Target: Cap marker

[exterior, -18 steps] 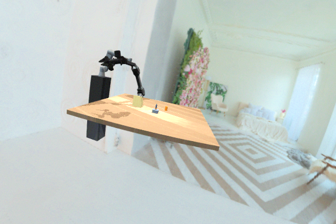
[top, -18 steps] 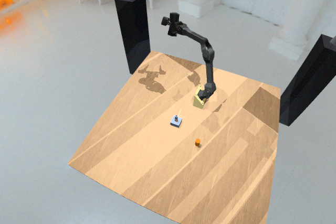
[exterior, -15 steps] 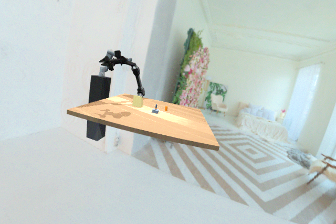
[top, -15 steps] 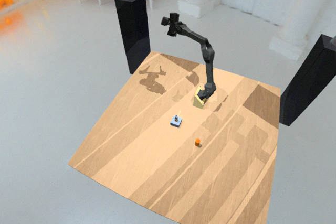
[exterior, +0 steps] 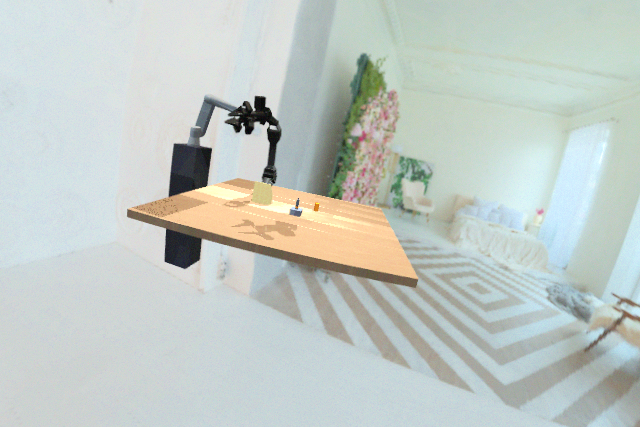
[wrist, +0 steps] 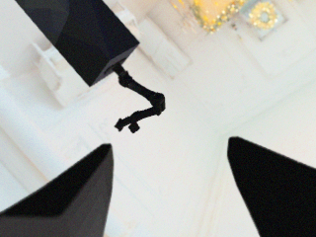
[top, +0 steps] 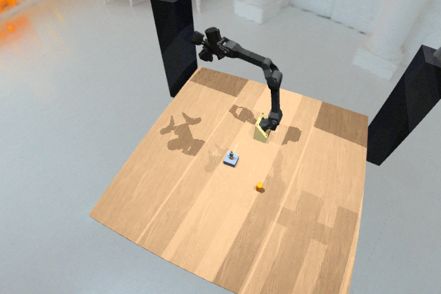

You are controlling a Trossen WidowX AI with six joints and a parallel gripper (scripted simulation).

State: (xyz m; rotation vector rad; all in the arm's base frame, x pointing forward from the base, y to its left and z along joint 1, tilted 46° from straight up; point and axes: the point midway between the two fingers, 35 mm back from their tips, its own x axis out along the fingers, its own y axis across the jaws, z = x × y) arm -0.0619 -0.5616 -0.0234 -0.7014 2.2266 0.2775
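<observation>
The orange cap is 560 mm to the left of my gripper tip, 450 mm below it and 430 mm ahead of it.
</observation>
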